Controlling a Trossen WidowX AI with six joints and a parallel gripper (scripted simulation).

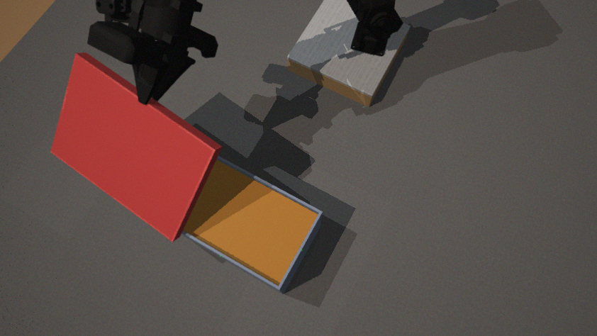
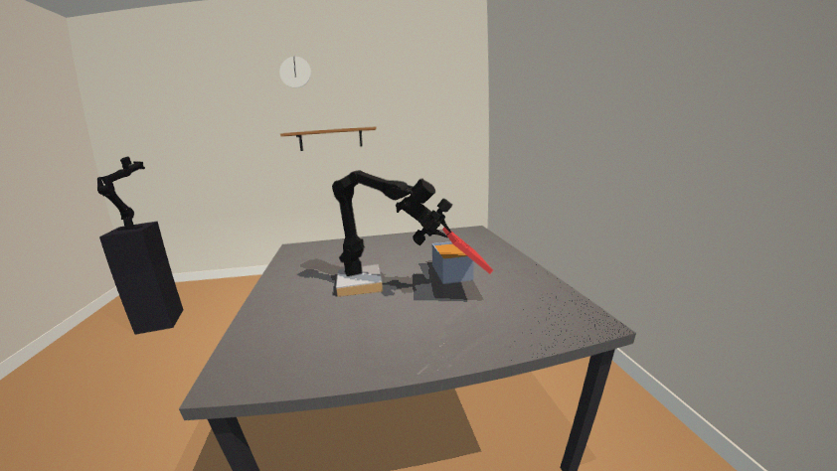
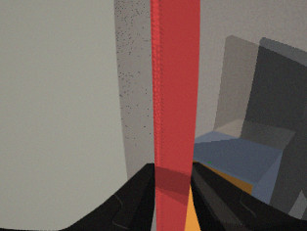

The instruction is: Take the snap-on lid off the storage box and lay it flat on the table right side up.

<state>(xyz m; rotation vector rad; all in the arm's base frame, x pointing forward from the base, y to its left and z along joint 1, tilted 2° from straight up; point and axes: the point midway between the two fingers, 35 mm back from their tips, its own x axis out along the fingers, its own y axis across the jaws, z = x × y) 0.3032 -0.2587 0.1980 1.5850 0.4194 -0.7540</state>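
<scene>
Now: gripper tip 60 mm short of the red lid, 50 mm above it and 20 mm to the left of it. Also, from my gripper tip: grey-blue storage box (180 mm below, 150 mm to the left, 90 mm ahead).
</scene>
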